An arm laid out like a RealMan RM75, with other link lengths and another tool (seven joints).
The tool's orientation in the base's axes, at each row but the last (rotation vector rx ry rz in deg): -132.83, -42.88, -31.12; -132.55, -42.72, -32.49; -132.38, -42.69, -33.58; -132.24, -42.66, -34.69; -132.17, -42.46, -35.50; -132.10, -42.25, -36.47; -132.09, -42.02, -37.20; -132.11, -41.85, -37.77; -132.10, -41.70, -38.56; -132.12, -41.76, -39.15
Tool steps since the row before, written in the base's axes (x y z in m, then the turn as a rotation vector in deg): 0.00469, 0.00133, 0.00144, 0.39, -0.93, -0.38; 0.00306, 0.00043, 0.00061, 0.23, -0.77, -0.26; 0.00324, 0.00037, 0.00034, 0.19, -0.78, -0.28; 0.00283, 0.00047, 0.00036, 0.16, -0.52, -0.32; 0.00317, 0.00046, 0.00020, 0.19, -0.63, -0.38; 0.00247, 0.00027, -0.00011, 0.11, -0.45, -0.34; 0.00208, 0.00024, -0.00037, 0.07, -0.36, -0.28; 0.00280, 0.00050, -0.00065, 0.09, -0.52, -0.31; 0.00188, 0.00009, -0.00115, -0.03, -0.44, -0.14; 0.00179, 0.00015, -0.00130, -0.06, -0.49, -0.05
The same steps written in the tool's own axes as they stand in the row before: 0.00481, 0.00148, 0.00073, -0.26, 1.01, -0.29; 0.00278, 0.00140, 0.00047, -0.25, 0.75, -0.29; 0.00273, 0.00168, 0.00070, -0.30, 0.74, -0.30; 0.00245, 0.00136, 0.00071, -0.25, 0.57, -0.10; 0.00259, 0.00165, 0.00092, -0.30, 0.69, -0.12; 0.00182, 0.00145, 0.00087, -0.28, 0.50, -0.05; 0.00136, 0.00133, 0.00095, -0.24, 0.39, -0.04; 0.00179, 0.00173, 0.00152, -0.29, 0.52, -0.12; 0.00067, 0.00161, 0.00135, -0.25, 0.33, -0.21; 0.00052, 0.00157, 0.00148, -0.23, 0.30, -0.32
